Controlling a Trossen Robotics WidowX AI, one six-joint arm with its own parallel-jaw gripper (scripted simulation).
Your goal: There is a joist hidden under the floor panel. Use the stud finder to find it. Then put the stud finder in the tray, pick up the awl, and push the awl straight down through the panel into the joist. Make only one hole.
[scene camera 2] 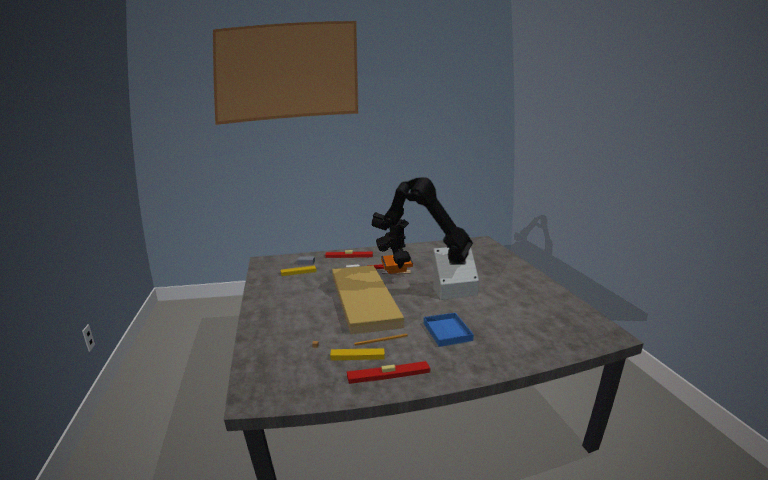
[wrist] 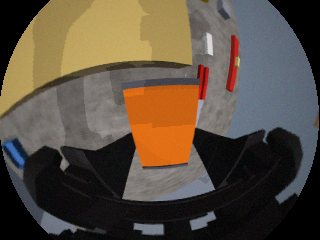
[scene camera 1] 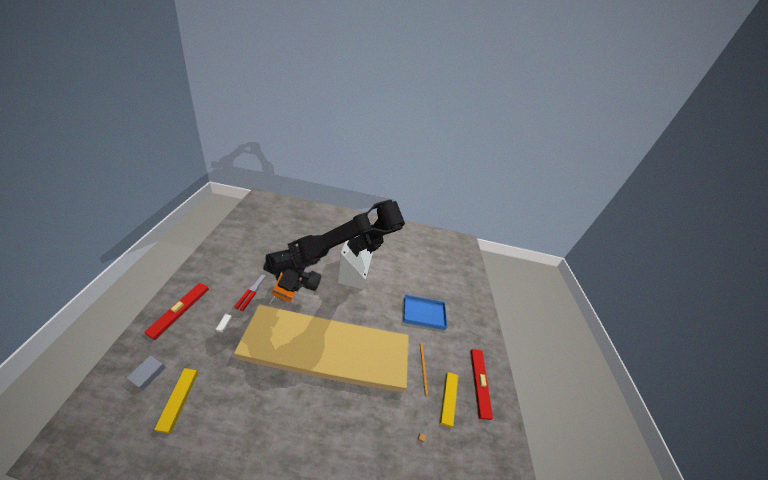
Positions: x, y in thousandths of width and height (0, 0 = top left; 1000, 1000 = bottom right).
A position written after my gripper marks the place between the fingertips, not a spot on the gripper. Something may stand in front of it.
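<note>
I can see an orange stud finder (wrist: 508, 473). There is a blue tray (scene camera 1: 549, 649) as well, and scene camera 2 gives me another sight of the tray (scene camera 2: 583, 686). As for my gripper (scene camera 1: 374, 591), it is visible there, and the wrist view shows me the gripper (wrist: 511, 552) too.
</note>
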